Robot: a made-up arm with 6 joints.
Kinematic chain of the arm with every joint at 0, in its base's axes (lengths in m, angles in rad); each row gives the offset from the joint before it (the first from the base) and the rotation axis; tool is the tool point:
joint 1: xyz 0 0 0.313 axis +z
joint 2: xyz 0 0 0 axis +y
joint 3: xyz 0 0 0.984 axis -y
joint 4: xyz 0 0 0 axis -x
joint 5: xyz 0.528 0 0 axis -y
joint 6: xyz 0 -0.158 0 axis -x
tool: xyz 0 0 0
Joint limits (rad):
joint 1: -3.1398..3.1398
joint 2: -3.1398..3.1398
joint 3: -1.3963..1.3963
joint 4: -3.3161..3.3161
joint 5: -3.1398..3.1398
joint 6: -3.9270..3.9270
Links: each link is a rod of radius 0.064 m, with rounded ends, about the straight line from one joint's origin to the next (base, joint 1, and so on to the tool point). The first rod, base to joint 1, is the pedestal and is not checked.
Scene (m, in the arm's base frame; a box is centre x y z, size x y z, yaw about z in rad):
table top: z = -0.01
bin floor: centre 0.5 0.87 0 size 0.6 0.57 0.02 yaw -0.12
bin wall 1: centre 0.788 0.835 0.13 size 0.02 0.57 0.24 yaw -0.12
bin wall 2: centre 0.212 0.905 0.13 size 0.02 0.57 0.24 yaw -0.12
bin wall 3: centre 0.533 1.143 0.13 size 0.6 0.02 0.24 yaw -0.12
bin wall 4: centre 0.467 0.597 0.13 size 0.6 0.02 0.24 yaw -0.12
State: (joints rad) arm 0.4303 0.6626 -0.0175 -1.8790 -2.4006 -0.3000
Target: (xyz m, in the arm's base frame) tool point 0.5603 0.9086 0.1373
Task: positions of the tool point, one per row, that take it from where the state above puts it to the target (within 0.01 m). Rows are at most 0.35 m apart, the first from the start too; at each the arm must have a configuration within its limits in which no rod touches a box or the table.
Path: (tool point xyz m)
1: 0.7323 0.6824 0.5437
2: 0.5603 0.9086 0.4369
3: 0.5603 0.9086 0.1373

